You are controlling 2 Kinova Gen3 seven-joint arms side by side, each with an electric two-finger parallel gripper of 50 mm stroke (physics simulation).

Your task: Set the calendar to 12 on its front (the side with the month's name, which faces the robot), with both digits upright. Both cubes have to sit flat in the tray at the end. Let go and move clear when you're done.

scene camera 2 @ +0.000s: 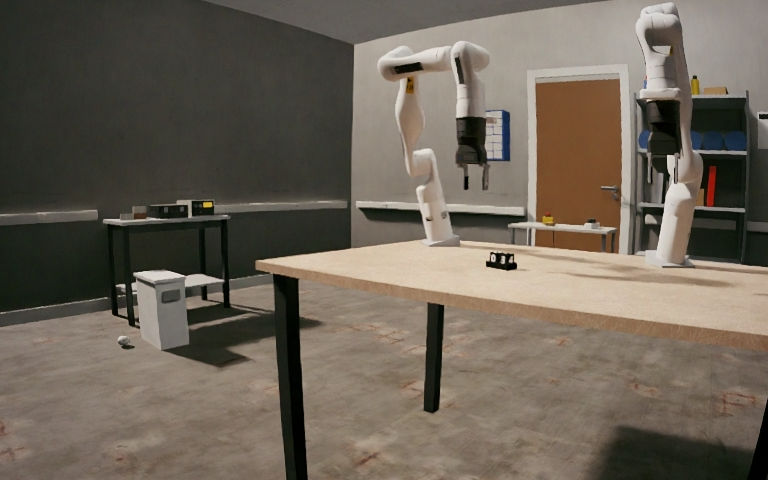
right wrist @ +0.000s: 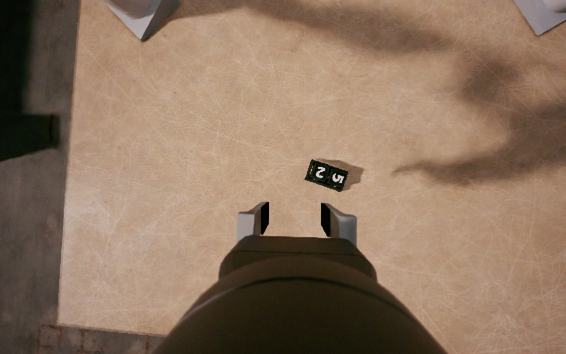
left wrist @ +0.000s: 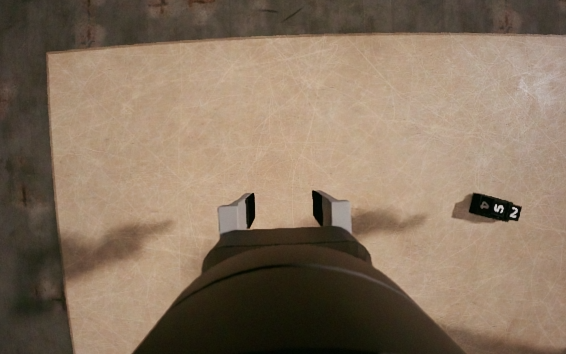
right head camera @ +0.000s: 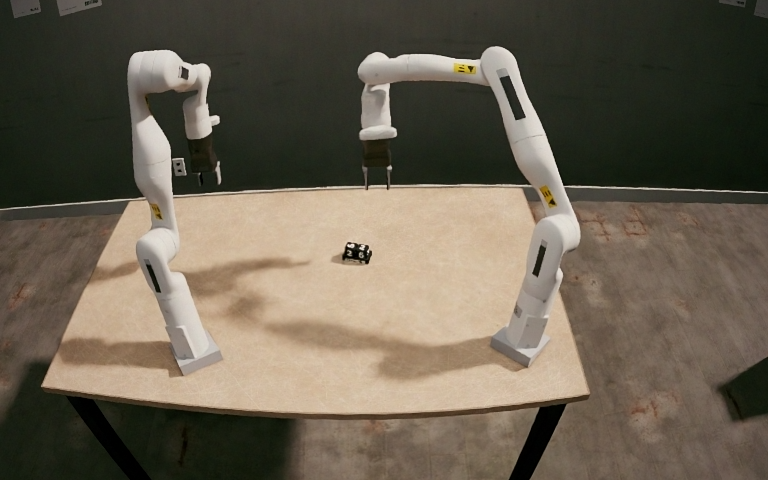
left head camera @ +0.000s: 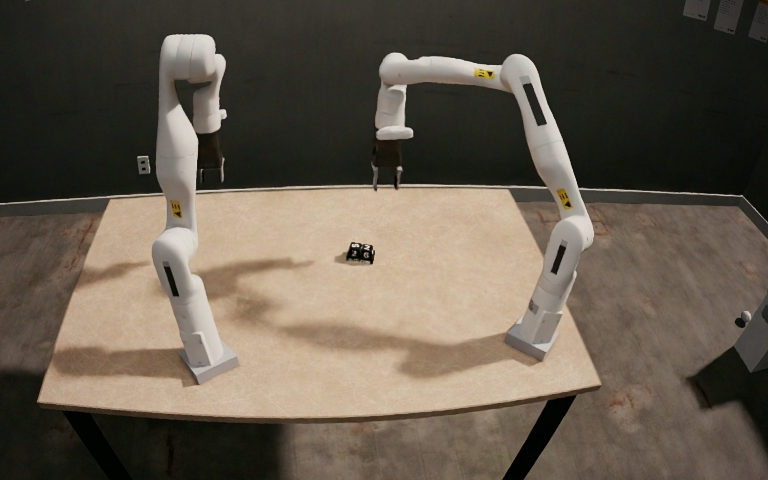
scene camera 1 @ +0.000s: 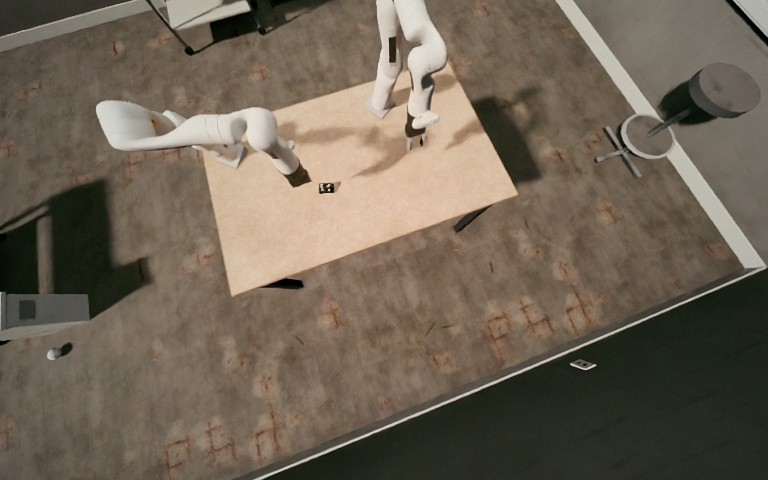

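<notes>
The black calendar tray stands on the table with two black cubes side by side in it. In the head views the left cube shows an upright 2 on the front, and the right cube an upright 6. Their tops show 5 and 2. The month's name is too small to read. My left gripper is open and empty, high at the calendar's left. My right gripper is open and empty, high above the table near the calendar.
The wooden table carries both arm bases at its robot-side corners. Arm shadows cross it. A white bin, a side table and a shelf unit stand away from it.
</notes>
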